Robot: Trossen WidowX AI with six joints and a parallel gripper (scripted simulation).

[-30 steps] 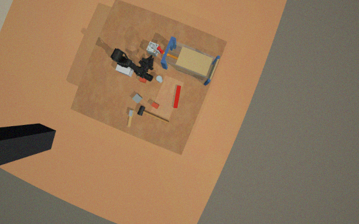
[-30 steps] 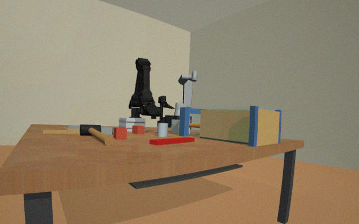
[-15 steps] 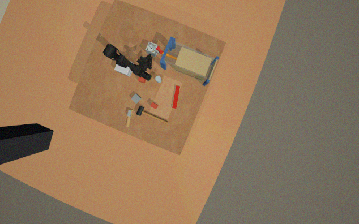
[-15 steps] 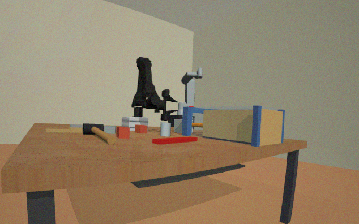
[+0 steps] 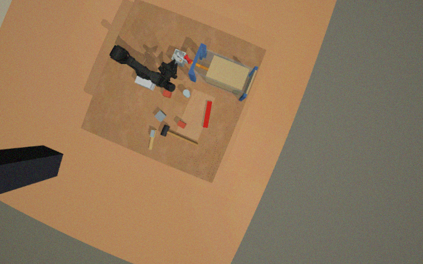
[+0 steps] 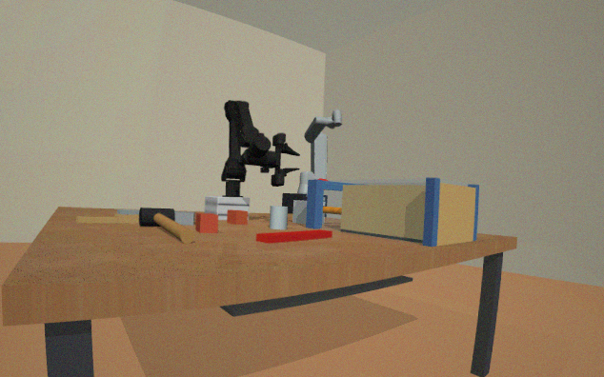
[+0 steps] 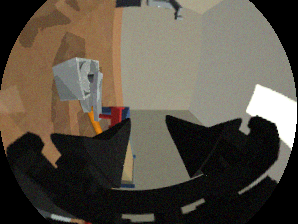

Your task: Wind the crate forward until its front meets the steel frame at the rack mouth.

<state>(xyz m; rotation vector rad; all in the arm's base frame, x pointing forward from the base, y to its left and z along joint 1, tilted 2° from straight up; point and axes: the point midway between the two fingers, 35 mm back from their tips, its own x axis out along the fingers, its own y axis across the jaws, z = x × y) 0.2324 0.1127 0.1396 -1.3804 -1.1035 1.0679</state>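
My gripper tip is now 120 mm above the winch handle, 80 mm to the right of it and 10 mm short of it. Also, from my gripper tip: red knob 90 mm below, 70 mm to the left, 50 mm ahead; clear-panelled cubby 350 mm ahead, 110 mm below, 90 mm to the left; grey hand winch 200 mm below, 90 mm to the left, 70 mm behind.
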